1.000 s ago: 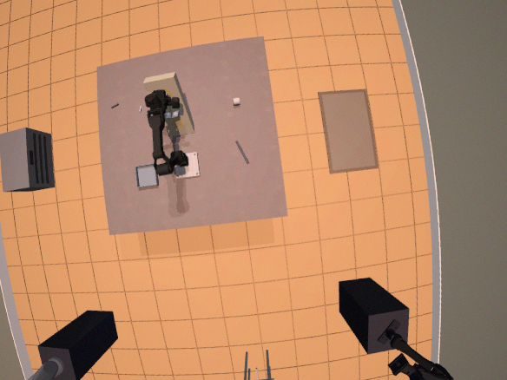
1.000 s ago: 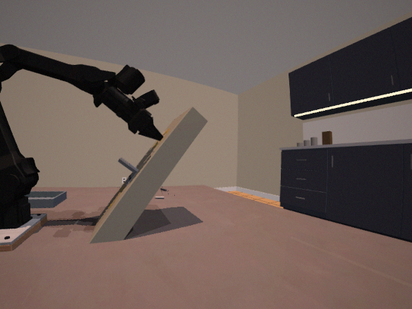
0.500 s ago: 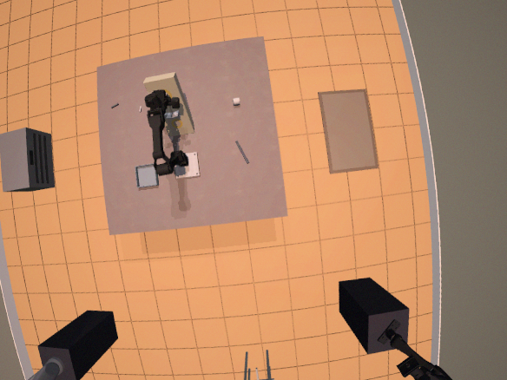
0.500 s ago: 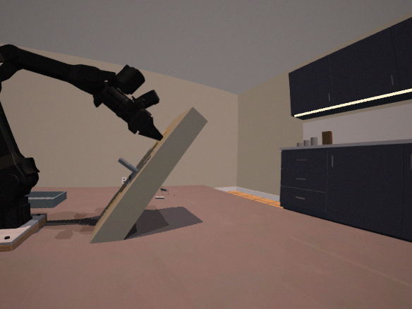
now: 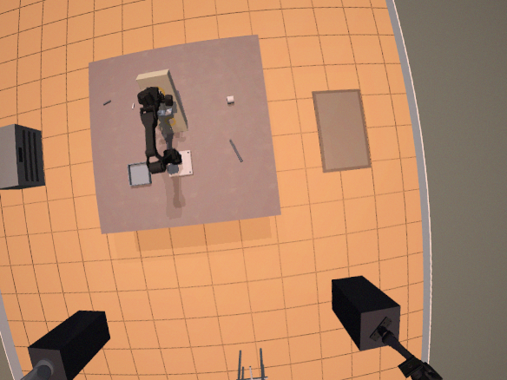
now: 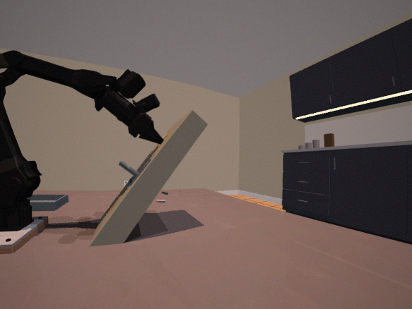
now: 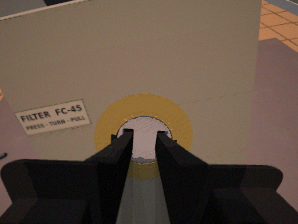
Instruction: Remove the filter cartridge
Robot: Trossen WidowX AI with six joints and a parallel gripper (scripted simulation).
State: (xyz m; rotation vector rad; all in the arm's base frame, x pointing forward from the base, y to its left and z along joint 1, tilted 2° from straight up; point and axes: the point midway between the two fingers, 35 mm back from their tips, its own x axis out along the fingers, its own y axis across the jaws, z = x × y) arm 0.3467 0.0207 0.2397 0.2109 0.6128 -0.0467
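Now: the round grey cartridge 10 mm below my gripper tip and 10 mm ahead of it. From my gripper tip the other things lie so: grey bracket 100 mm behind, 90 mm below; then grey tray 440 mm behind, 260 mm to the left, 240 mm below; then tan service panel 80 mm below, 40 mm behind.
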